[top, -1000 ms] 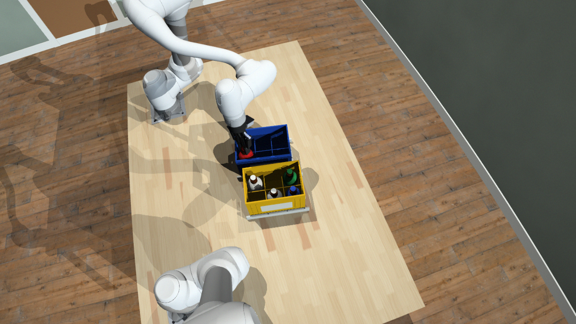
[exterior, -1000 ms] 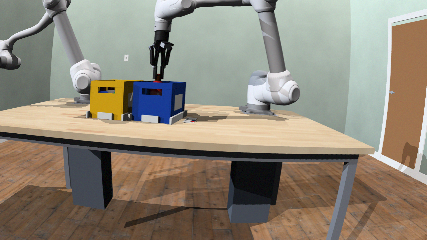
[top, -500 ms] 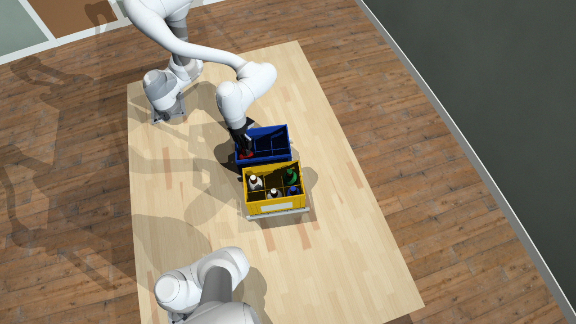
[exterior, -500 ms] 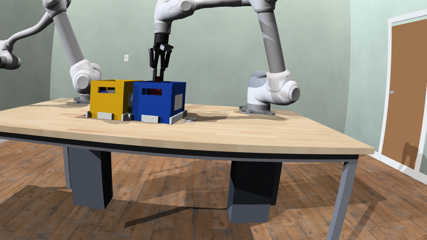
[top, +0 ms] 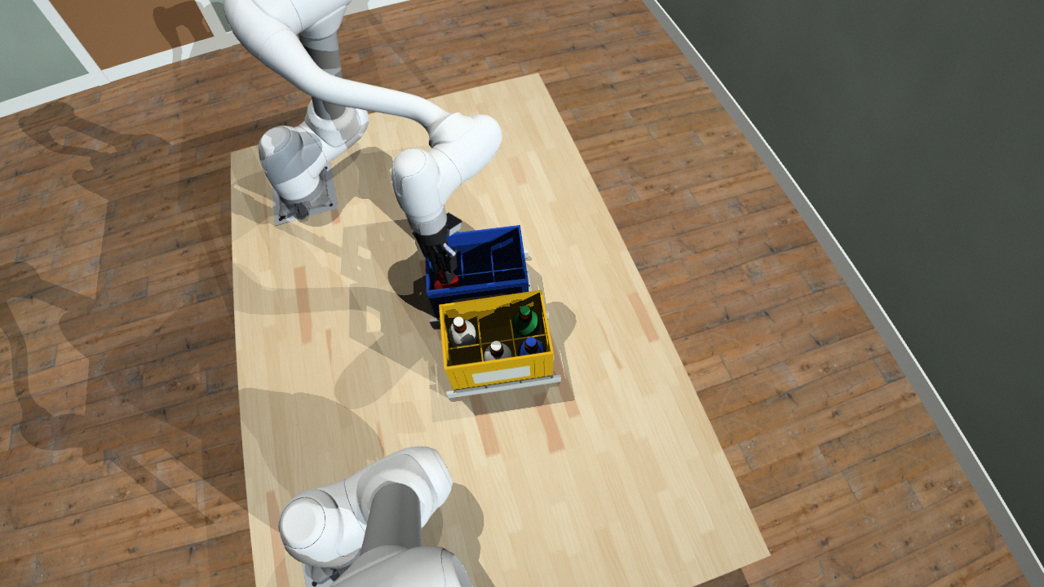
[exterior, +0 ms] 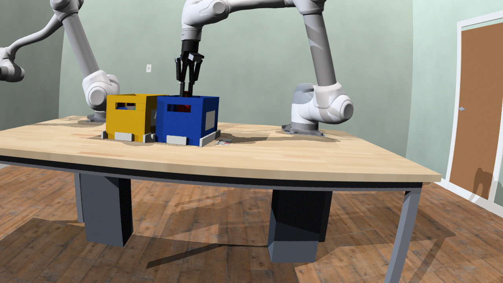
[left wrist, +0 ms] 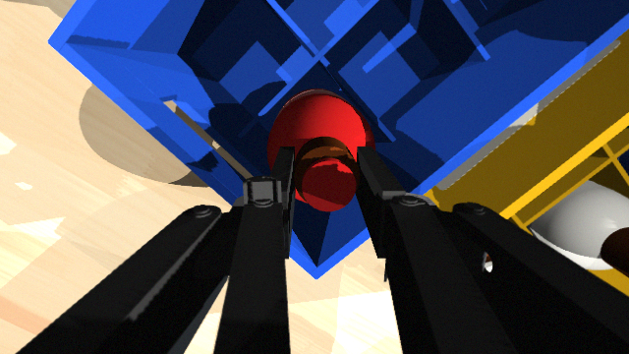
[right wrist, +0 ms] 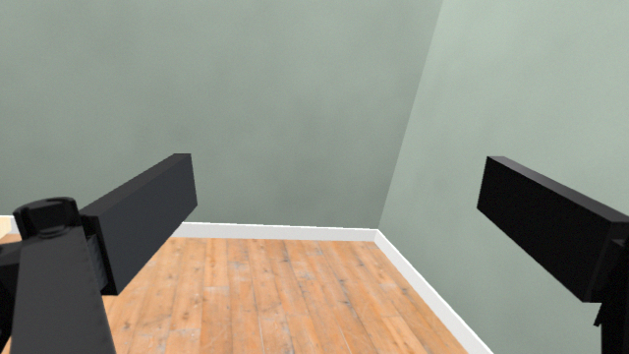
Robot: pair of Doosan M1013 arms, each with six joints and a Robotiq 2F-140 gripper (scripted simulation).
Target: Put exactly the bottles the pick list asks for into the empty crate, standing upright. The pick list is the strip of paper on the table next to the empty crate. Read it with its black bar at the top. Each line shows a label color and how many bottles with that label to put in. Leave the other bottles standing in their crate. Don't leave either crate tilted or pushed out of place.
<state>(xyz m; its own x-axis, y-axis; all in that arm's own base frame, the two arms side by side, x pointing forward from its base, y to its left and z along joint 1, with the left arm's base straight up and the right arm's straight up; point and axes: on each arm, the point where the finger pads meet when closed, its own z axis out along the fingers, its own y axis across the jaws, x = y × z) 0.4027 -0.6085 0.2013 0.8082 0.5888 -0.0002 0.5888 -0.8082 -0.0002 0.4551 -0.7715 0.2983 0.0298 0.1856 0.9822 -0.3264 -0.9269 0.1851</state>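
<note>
The red bottle is 80 mm below my left hand. Round my left hand: green bottle: 180 mm ahead, 160 mm to the right, 110 mm below; then yellow crate: 190 mm to the right, 120 mm below, 90 mm ahead; then blue crate: 120 mm below, 90 mm ahead, 30 mm to the left.
</note>
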